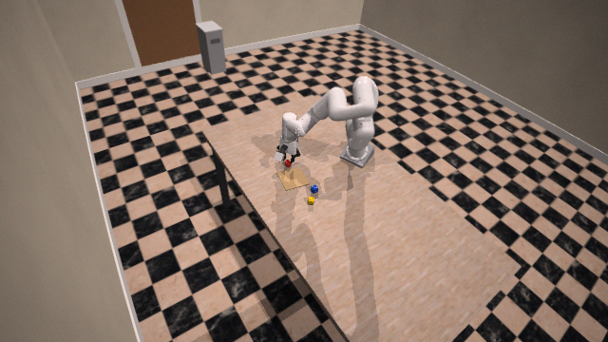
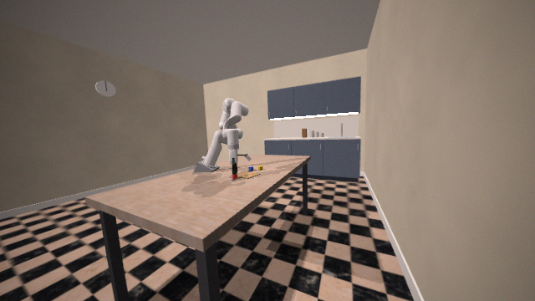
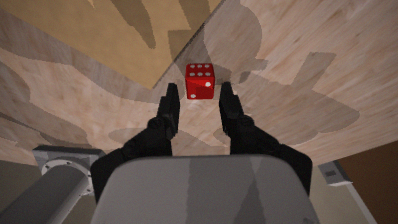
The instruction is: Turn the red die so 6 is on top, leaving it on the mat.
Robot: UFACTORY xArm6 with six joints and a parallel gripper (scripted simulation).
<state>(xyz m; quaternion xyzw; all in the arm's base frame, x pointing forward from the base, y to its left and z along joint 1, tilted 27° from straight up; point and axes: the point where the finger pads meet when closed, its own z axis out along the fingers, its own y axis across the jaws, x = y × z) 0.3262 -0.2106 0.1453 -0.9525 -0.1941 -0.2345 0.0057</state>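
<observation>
My hand is 40 mm above the red die. Also, from my hand: tan mat 90 mm to the left, 50 mm below, 40 mm ahead; yellow die 280 mm to the left, 80 mm ahead, 40 mm below; blue die 230 mm to the left, 40 mm below, 10 mm ahead.
</observation>
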